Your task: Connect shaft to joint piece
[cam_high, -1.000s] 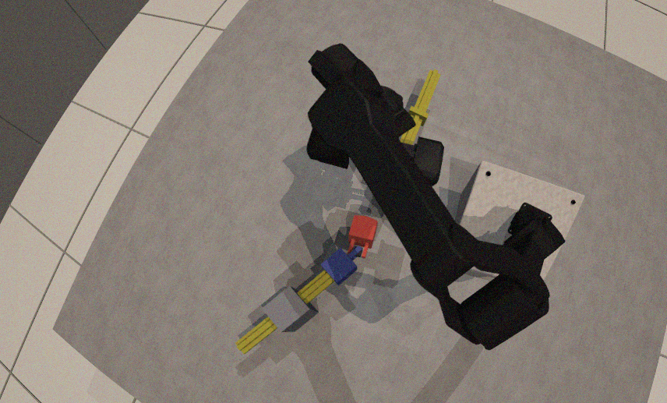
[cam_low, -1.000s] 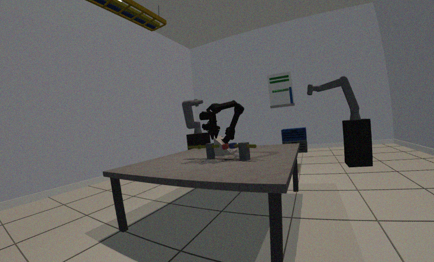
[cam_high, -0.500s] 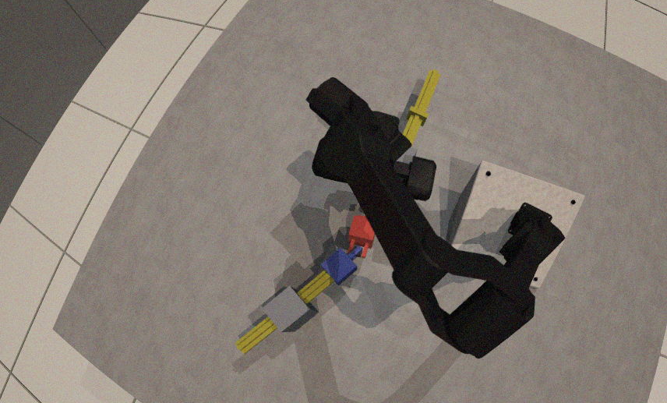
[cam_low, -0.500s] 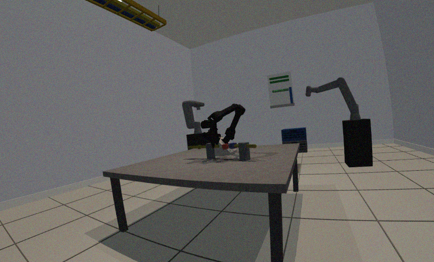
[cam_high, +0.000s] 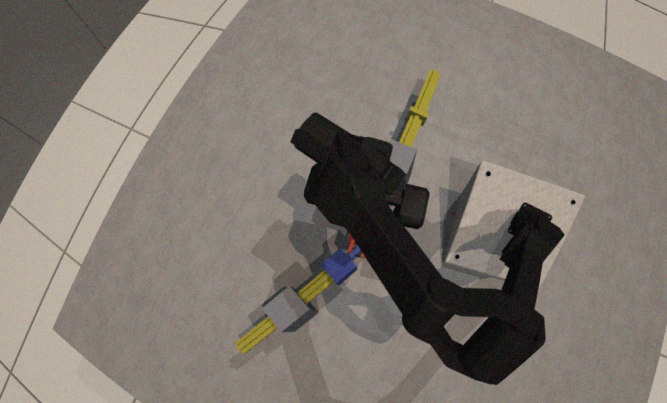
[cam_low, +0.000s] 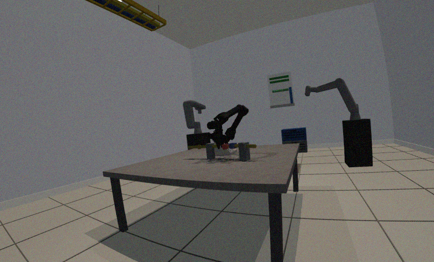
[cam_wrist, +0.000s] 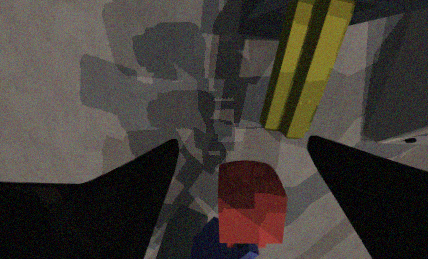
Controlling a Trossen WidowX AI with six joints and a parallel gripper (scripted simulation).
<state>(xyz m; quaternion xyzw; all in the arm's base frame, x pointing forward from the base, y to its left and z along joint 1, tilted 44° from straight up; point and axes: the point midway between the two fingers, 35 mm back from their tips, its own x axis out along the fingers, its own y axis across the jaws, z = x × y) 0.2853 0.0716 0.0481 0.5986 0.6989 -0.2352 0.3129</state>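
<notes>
Now: gripper tip 40 mm to the right of the dark red joint piece, 10 mm below it and 10 mm past it.
</notes>
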